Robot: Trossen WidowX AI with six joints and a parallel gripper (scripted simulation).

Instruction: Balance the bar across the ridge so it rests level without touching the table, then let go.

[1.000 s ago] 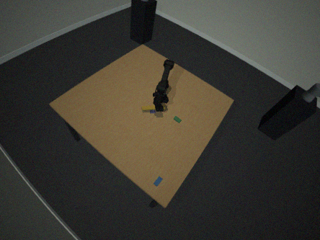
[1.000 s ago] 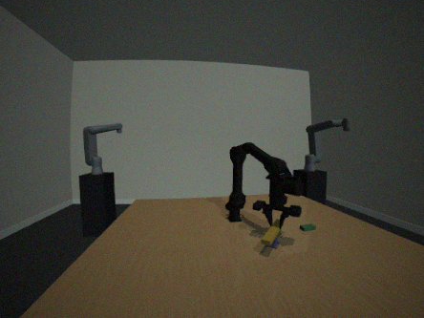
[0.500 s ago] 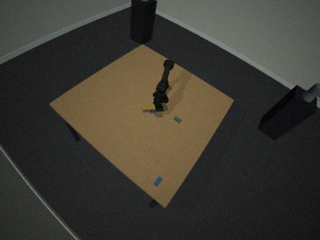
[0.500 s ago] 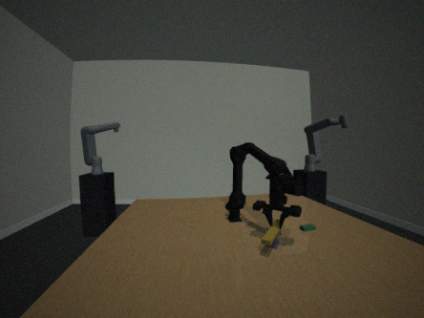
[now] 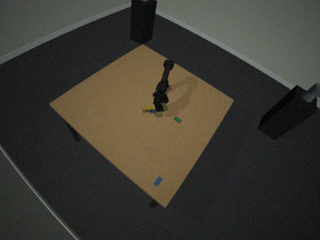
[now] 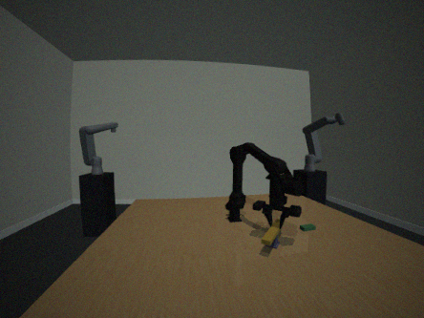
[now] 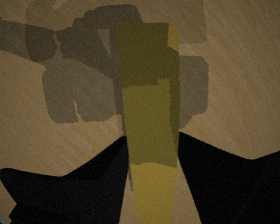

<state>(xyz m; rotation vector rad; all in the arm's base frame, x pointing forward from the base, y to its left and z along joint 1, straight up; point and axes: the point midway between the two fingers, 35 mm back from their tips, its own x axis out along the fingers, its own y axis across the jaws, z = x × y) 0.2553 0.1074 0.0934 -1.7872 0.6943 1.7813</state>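
Right now the yellow bar is 20 mm to the right of my gripper tip and 20 mm ahead of it. Also, from my gripper tip: green block: 200 mm to the left, 60 mm behind, 50 mm below; then blue block: 480 mm ahead, 390 mm to the left, 50 mm below.
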